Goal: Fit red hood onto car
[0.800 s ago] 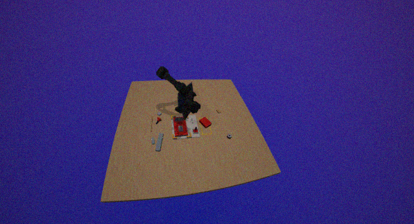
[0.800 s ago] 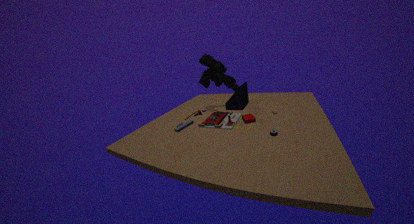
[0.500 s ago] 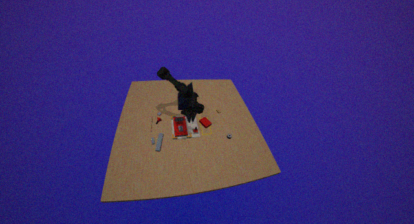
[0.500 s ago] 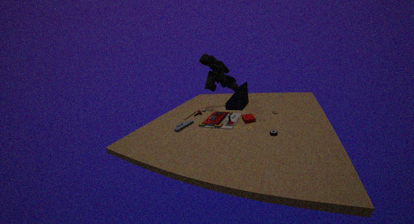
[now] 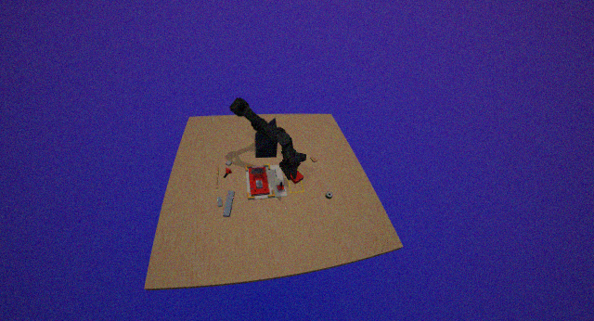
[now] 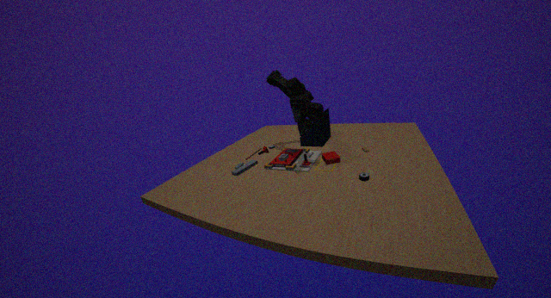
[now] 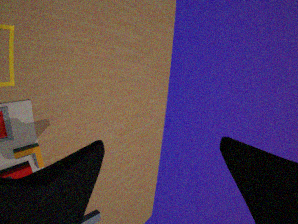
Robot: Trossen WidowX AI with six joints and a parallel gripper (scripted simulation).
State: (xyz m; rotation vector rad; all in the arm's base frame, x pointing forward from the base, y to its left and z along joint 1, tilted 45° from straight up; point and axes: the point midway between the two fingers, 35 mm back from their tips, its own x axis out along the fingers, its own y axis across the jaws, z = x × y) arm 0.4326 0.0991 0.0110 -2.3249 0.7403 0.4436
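Right now my gripper tip is 200 mm above the red hood, 180 mm past it and 80 mm to the right of it. Also, from my gripper tip: small wheel: 250 mm to the left, 200 mm below, 10 mm behind; then grey bar: 330 mm to the right, 200 mm below, 20 mm behind; then white jig: 200 mm below, 160 mm behind, 120 mm to the right.
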